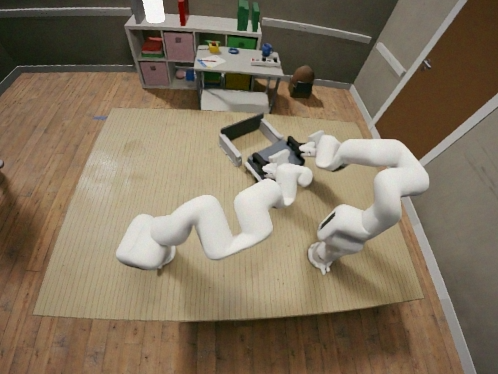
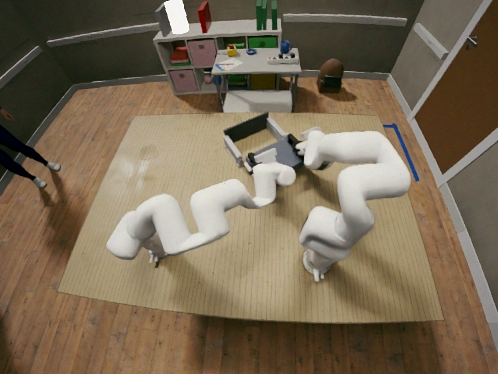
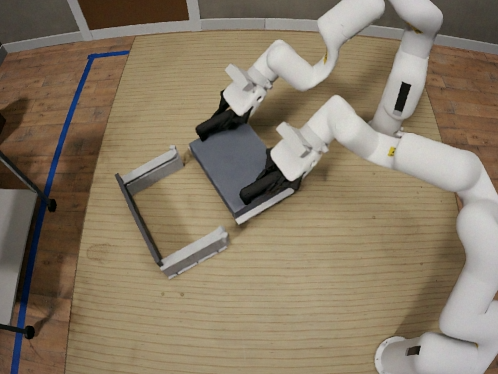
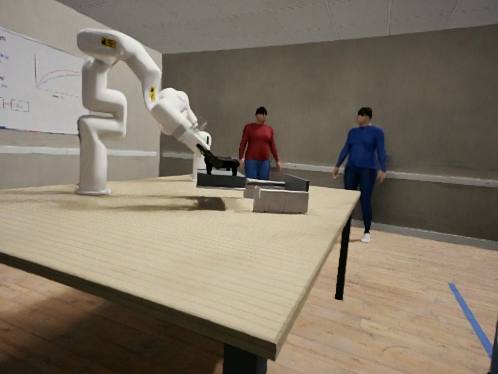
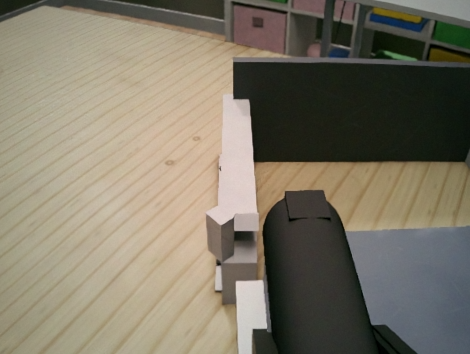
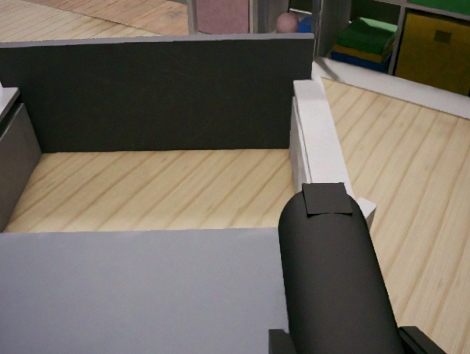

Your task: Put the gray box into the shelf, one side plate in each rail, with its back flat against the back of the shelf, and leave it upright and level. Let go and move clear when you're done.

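Note:
The gray box is held level a little above the table, just outside the open front of the shelf. The shelf's dark back stands upright at the far end, joining a left rail and a right rail. My left gripper is shut on the box's black handle near one side plate. My right gripper is shut on the other black handle. The right side plate is hidden.
The shelf stands on the wooden table. My two arms reach in side by side from the table's near side. Beyond the far table edge are a small desk and a cubby unit. Two people stand behind the table.

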